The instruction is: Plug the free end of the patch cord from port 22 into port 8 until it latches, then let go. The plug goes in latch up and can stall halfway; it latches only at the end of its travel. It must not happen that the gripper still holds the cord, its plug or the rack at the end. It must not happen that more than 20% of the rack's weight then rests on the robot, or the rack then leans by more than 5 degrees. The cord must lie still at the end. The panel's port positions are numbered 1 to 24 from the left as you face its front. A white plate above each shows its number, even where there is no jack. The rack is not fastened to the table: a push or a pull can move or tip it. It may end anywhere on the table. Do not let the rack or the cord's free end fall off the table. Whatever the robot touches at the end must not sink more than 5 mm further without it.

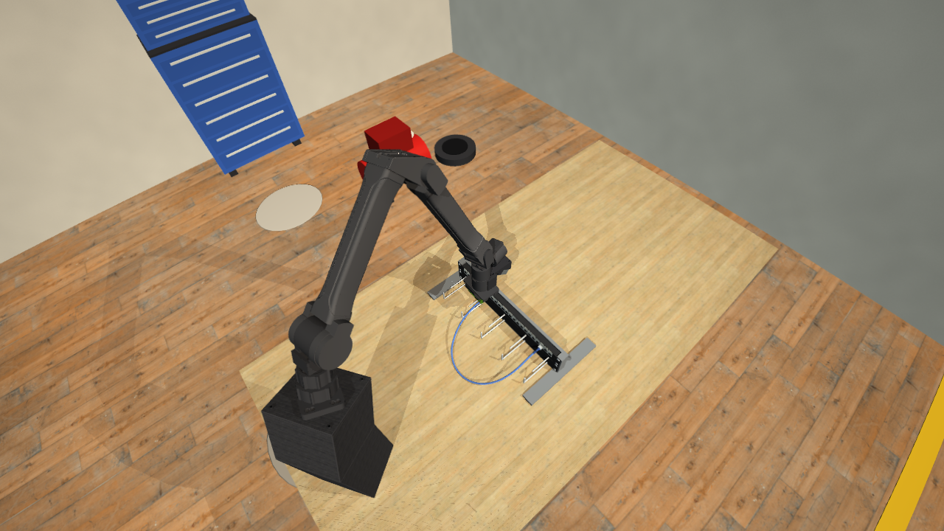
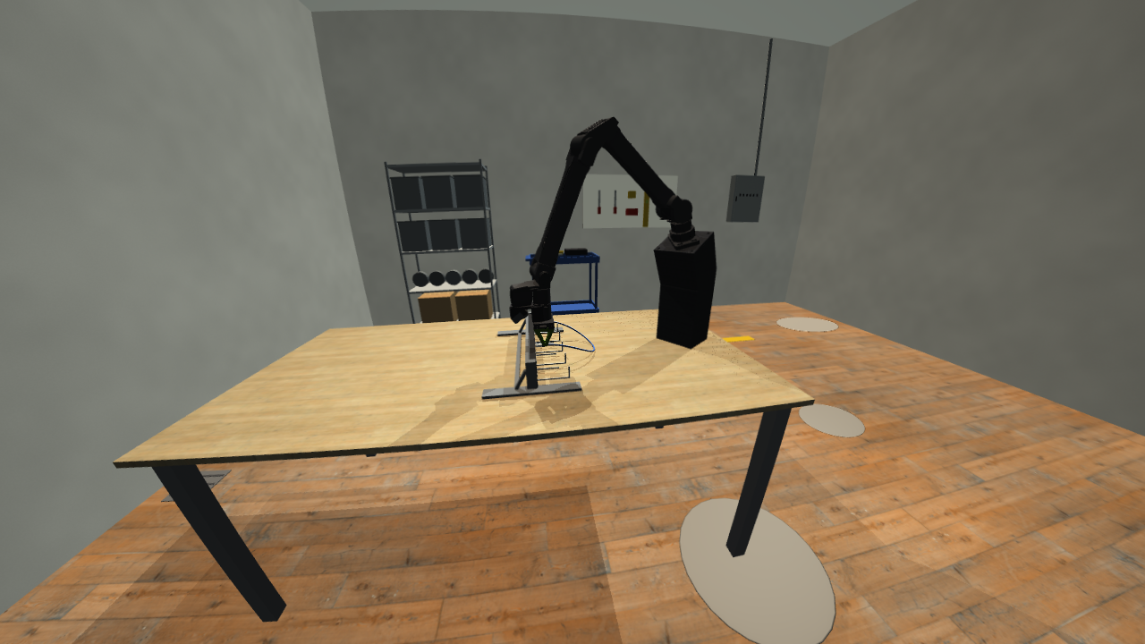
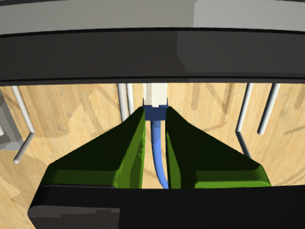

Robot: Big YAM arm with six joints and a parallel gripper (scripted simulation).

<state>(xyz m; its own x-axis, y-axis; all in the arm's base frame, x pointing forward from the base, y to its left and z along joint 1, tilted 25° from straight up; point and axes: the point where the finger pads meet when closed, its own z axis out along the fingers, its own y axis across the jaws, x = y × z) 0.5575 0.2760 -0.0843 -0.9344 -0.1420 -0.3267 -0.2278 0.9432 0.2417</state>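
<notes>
Now: hand 20 mm short of the cord plug and 10 mm to the right of it.
</notes>
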